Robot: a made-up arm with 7 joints. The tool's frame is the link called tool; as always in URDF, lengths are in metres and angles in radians. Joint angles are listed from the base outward.
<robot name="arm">
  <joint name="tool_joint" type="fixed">
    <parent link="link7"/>
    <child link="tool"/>
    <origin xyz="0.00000 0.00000 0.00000" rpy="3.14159 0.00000 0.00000"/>
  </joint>
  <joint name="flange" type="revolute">
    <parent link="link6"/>
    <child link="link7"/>
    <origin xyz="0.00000 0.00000 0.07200" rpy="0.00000 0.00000 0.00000"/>
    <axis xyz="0 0 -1"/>
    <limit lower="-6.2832" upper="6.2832"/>
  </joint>
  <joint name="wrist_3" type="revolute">
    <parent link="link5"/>
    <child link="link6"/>
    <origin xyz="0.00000 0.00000 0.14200" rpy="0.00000 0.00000 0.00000"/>
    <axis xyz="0 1 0"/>
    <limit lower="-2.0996" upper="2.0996"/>
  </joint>
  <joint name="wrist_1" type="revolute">
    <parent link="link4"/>
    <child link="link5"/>
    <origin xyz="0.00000 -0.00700 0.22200" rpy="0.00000 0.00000 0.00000"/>
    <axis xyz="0 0 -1"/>
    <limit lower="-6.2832" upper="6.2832"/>
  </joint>
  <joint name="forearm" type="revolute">
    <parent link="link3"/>
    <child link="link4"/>
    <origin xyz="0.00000 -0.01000 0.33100" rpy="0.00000 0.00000 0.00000"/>
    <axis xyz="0 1 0"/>
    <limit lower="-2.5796" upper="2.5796"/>
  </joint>
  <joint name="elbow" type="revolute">
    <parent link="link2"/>
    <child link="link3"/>
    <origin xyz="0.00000 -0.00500 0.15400" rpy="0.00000 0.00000 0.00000"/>
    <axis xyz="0 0 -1"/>
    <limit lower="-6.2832" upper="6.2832"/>
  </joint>
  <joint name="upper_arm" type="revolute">
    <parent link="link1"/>
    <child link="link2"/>
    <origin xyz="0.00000 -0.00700 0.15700" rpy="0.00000 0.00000 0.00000"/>
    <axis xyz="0 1 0"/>
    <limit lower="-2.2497" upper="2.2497"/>
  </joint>
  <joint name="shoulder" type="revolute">
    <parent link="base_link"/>
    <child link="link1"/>
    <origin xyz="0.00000 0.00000 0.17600" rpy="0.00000 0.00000 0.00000"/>
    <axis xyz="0 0 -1"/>
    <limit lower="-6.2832" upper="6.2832"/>
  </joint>
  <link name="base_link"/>
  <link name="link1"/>
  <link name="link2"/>
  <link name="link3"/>
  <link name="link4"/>
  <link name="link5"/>
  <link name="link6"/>
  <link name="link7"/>
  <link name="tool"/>
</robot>
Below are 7 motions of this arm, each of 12 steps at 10 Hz.
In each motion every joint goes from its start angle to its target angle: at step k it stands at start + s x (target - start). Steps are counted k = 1, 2, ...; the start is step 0. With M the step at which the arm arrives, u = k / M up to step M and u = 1 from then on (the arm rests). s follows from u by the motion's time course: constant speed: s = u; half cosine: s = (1 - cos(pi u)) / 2; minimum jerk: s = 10 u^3 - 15 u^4 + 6 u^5.
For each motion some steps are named. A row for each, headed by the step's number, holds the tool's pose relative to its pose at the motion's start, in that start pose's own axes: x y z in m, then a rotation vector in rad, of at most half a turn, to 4 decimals.
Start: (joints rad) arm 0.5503 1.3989 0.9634 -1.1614 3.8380 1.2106 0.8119
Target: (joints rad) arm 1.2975 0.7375 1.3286 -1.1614 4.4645 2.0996 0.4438
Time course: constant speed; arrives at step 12
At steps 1, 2, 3, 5, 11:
1: -0.0078 -0.0110 0.0310 0.0529 -0.1455 -0.0032
2: -0.0153 -0.0233 0.0617 0.1119 -0.2927 -0.0205
3: -0.0227 -0.0370 0.0920 0.1769 -0.4402 -0.0519
5: -0.0384 -0.0693 0.1509 0.3231 -0.7318 -0.1556
11: -0.1054 -0.2045 0.2913 0.8694 -1.5072 -0.7686

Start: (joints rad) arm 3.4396 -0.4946 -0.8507 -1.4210 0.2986 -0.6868 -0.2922
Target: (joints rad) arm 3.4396 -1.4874 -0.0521 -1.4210 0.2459 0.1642 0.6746
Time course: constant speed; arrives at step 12
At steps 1, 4, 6, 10, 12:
1: -0.0020 -0.0501 -0.0461 -0.0118 0.0022 0.0042
4: -0.0512 -0.1935 -0.1826 -0.0831 0.0311 0.0488
6: -0.1169 -0.2786 -0.2652 -0.1492 0.0756 0.1108
10: -0.3074 -0.4120 -0.3897 -0.2790 0.2326 0.3243
12: -0.4209 -0.4580 -0.4260 -0.3216 0.3398 0.4771

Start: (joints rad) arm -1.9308 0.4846 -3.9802 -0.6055 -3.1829 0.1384 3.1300
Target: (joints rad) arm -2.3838 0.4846 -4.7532 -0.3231 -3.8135 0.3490 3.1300
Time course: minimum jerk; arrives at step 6
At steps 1, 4, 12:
1: -0.0008 0.0149 -0.0011 0.0351 0.0050 -0.0495
4: 0.0463 0.2544 0.0496 0.7817 0.2483 -1.1260
12: 0.0716 0.2863 0.0724 0.9835 0.3471 -1.4331

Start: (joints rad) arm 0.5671 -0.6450 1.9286 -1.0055 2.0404 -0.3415 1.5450
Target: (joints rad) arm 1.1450 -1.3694 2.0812 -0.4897 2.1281 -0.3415 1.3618
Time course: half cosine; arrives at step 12
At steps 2, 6, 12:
2: -0.0212 -0.0181 0.0044 0.0156 0.0478 0.0486
6: -0.1159 -0.2050 0.0580 0.0156 0.3676 0.3494
12: -0.0772 -0.5100 0.1843 -0.2034 0.7185 0.6274

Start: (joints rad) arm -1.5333 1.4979 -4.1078 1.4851 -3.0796 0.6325 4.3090
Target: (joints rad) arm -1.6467 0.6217 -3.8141 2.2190 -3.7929 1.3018 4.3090
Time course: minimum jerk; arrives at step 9
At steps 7, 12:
7: 0.3522 -0.2986 0.3789 -0.0925 -1.3509 -0.4634
12: 0.3492 -0.3150 0.4200 -0.1298 -1.4666 -0.4451

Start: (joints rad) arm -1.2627 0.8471 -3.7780 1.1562 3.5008 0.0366 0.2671
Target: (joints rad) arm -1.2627 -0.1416 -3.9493 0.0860 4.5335 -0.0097 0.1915
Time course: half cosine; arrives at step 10
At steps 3, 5, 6, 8, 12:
3: -0.0611 -0.0477 -0.0651 -0.0573 -0.0143 0.0741
5: -0.1876 -0.1145 -0.1305 -0.1838 0.0254 0.1892
6: -0.2708 -0.1457 -0.1480 -0.2621 0.0807 0.2585
8: -0.4229 -0.1855 -0.1454 -0.3891 0.2246 0.3884
12: -0.4844 -0.1961 -0.1332 -0.4337 0.2971 0.4447

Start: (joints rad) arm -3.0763 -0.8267 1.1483 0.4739 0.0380 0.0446 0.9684
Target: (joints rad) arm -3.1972 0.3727 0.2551 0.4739 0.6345 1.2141 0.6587
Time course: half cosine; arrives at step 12
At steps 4, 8, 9, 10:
4: -0.1456 -0.2764 0.0145 -0.5387 0.0197 0.0336
8: -0.3238 -0.7379 0.3352 -1.5020 -0.0778 0.3814
9: -0.3377 -0.8012 0.4343 -1.6673 -0.1129 0.5046
10: -0.3430 -0.8405 0.5143 -1.7828 -0.1415 0.6116

